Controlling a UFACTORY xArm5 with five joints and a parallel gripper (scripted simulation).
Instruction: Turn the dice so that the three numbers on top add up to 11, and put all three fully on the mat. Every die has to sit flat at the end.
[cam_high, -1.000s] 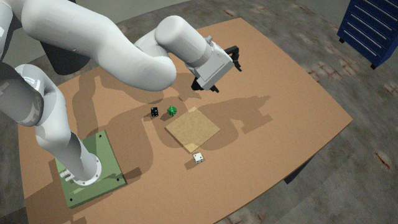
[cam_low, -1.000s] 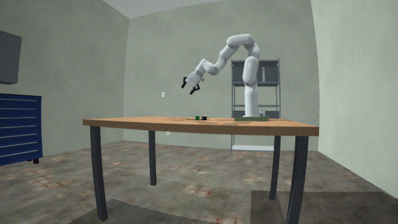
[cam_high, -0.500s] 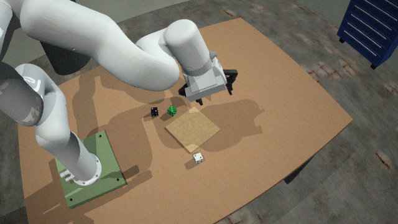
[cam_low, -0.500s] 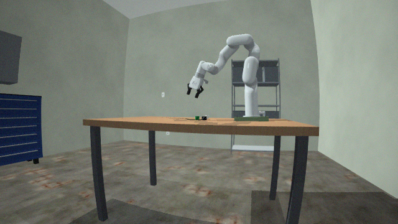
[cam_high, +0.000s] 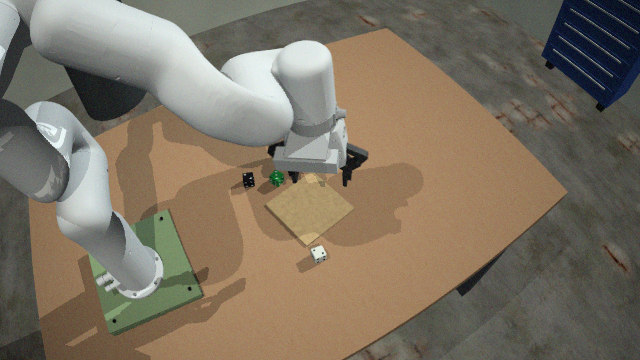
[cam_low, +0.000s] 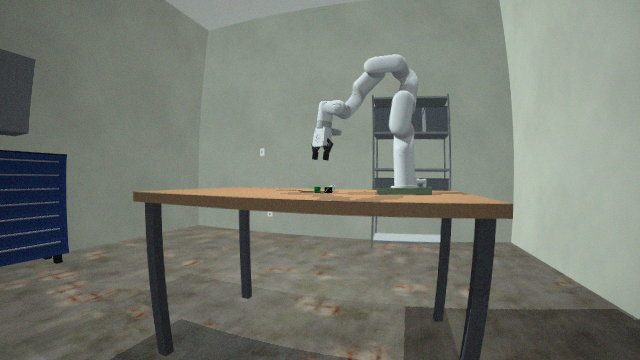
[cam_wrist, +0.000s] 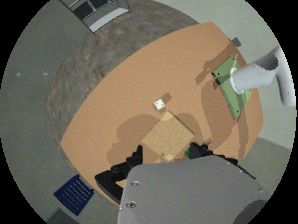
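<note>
Right now the tan mat is 10 mm ahead of my hand, 40 mm to the left of it and 160 mm below it. Also, from my hand: green die: 10 mm behind, 150 mm to the left, 150 mm below; then white die: 50 mm behind, 70 mm to the right, 150 mm below; then black die: 70 mm behind, 180 mm to the left, 150 mm below.
</note>
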